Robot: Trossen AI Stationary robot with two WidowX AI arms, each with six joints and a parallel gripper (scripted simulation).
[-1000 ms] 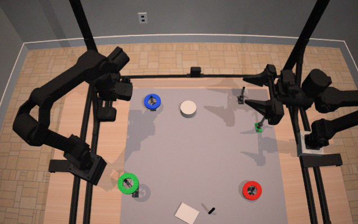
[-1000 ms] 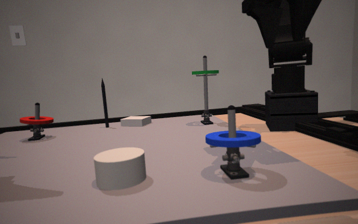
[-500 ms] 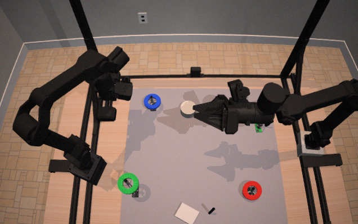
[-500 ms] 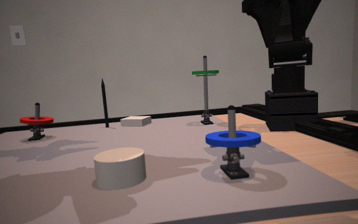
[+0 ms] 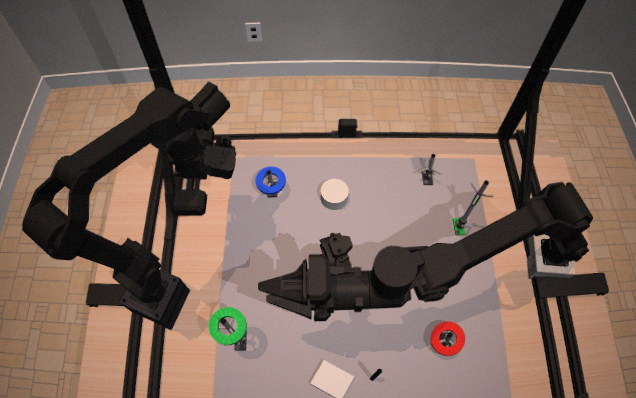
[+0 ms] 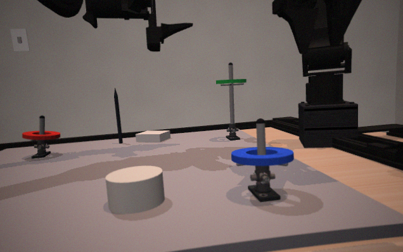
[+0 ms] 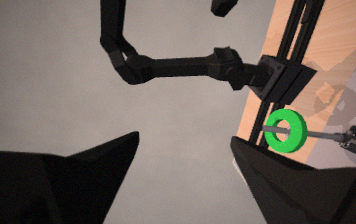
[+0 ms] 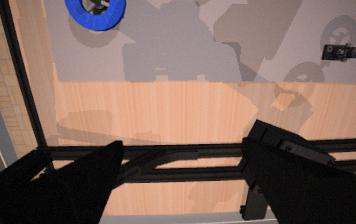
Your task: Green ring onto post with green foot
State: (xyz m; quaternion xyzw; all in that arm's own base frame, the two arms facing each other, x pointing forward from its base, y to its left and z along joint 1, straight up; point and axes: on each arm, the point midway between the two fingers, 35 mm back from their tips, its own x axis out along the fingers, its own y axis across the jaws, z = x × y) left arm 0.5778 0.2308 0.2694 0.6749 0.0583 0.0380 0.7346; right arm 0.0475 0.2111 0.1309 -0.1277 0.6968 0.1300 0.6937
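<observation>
My left gripper is now 17 cm above the green ring and 12 cm to the left of it. Also, from my left hand: blue ring: 35 cm behind, 26 cm below, 2 cm to the right; white block: 30 cm below, 10 cm ahead, 7 cm to the left; black rod: 21 cm below, 15 cm to the left, 11 cm ahead.
</observation>
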